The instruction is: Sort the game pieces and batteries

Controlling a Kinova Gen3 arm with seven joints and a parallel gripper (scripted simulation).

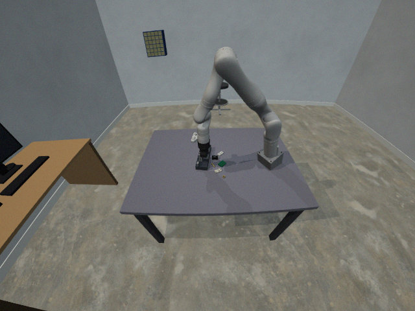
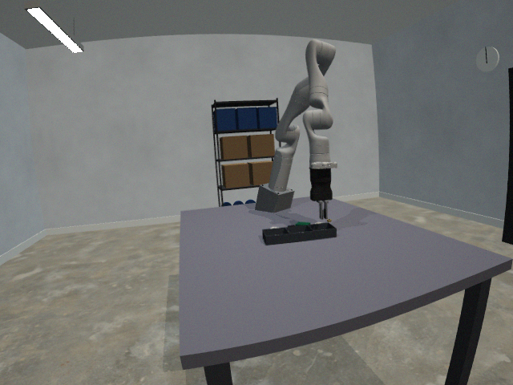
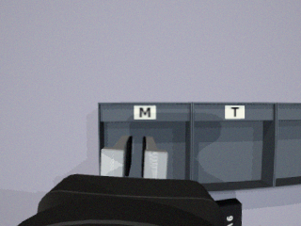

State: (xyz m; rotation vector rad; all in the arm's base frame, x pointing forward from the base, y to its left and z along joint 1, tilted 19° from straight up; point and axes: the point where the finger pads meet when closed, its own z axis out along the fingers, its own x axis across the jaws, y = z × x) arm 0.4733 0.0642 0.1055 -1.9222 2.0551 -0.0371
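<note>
My gripper is now 12 cm past the cream domino, 3 cm to the right of it and 7 cm above it. The rest, counted from my hand: yellow bolt (8 cm behind, 2 cm to the right, 7 cm below); then dark divided bin (9 cm to the right, 6 cm below); then black 9-volt battery (10 cm behind, 10 cm to the right, 7 cm below).
</note>
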